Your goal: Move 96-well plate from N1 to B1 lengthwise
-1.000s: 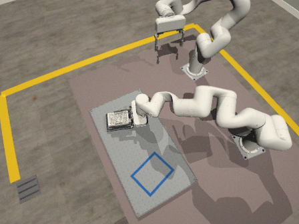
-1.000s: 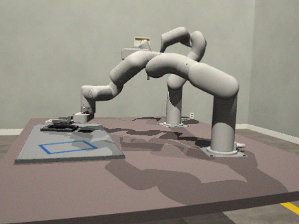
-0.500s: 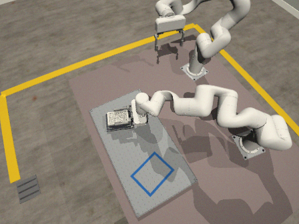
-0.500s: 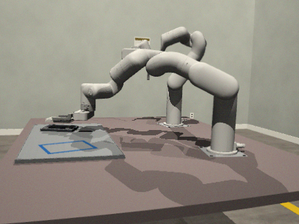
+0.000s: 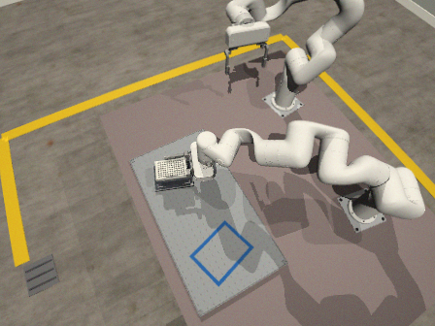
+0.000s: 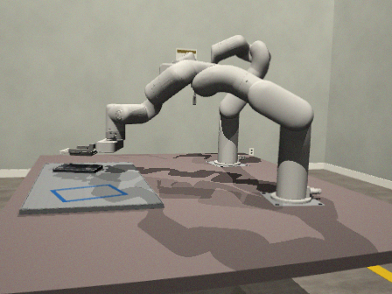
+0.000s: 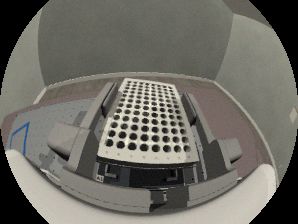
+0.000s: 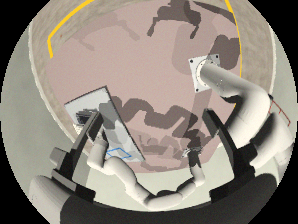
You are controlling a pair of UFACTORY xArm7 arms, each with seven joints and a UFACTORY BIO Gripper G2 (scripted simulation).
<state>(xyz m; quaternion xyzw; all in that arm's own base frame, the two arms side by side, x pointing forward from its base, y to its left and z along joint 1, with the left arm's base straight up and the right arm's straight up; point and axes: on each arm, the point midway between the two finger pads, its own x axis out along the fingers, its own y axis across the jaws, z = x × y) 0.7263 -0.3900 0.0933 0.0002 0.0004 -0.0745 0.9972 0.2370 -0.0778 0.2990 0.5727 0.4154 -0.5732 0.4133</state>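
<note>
My left gripper is now 70 mm above the dark plate nest. From my left hand the other things lie so: white 96-well plate 10 mm below.
</note>
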